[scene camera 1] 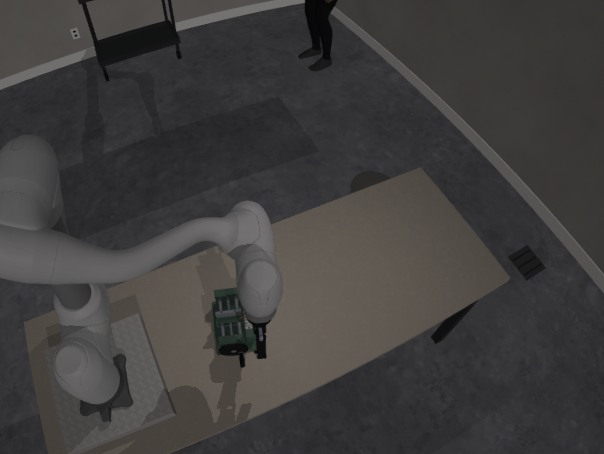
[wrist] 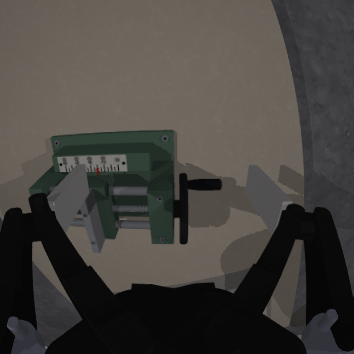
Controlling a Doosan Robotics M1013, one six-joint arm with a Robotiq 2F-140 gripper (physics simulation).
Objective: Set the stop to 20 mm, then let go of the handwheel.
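The green stop unit stands on the table. Its black handwheel has a black crank handle sticking outward. The grey stop plate sits on the green carriage. On the white scale, the red pointer stands between the 20 and 40 marks, nearer 20. My gripper is wide open, with one finger on each side of the handwheel and apart from it. The left finger pad overlaps the carriage in the wrist view and hides part of it.
The beige table extends to the right of the unit. The arm base stands on a pale textured plate at the left. A dark cart and a person's legs are in the background.
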